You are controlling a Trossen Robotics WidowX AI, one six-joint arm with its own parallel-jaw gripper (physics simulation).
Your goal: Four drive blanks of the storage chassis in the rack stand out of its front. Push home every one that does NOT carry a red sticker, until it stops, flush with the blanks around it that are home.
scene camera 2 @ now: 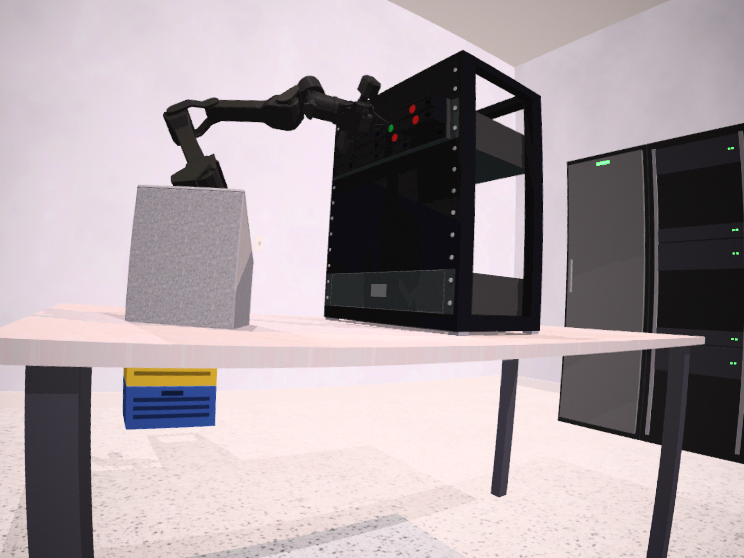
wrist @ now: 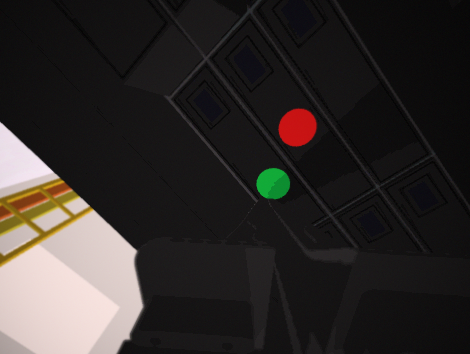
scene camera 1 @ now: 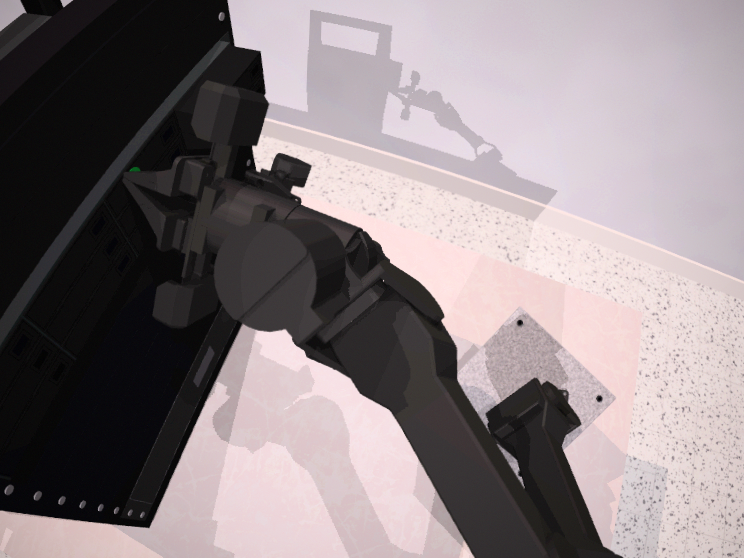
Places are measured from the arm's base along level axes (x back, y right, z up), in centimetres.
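Pixels of known places: gripper, fingertip midpoint: [scene camera 2: 388,124] [wrist: 265,205] [scene camera 1: 126,175]; arm's base at its link origin: [scene camera 2: 181,222] [scene camera 1: 542,412].
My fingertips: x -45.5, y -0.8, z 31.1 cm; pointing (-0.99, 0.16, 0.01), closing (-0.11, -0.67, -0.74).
Note:
For each thing: its middle in the pictures, then the offset to it from my fingertips. "spot": a spot on its surface instead.
- green sticker at the middle of its body: [wrist: 273,184] [scene camera 1: 133,177] [scene camera 2: 390,128] dx -0.2, dy +0.8, dz -1.1 cm
- red sticker at the middle of its body: [wrist: 297,128] [scene camera 2: 394,137] dx -0.1, dy +2.4, dz -4.0 cm
- black rack at the middle of its body: [scene camera 1: 66,265] [wrist: 407,73] [scene camera 2: 426,211] dx -16.0, dy -2.0, dz -18.2 cm
- shelf lip at a spot on its surface: [scene camera 2: 393,159] spot: dx -1.7, dy +0.5, dz -8.5 cm
My gripper [scene camera 1: 125,174] [scene camera 2: 388,124] [wrist: 265,205] is shut and empty, its joined tips at the edge of a green sticker [scene camera 1: 135,170] [scene camera 2: 390,127] [wrist: 273,183] on a dark blank at the end of its row. Whether they touch is hard to tell. That blank looks about level with the neighbouring blank, which carries a red sticker [scene camera 2: 394,137] [wrist: 297,127]. Two more red stickers, an upper one [scene camera 2: 412,108] and a lower one [scene camera 2: 415,119], show on blanks farther right in scene view 2. In the wrist view a block of blanks [wrist: 117,35] stands out beyond a step at upper left.
The black rack [scene camera 1: 78,510] [scene camera 2: 465,198] stands on the table [scene camera 2: 372,353]. My arm reaches over from a grey speckled pedestal [scene camera 2: 186,258] [scene camera 1: 522,342]. A shelf lip [scene camera 2: 393,159] runs along the chassis. Dark cabinets [scene camera 2: 606,288] stand behind at the right.

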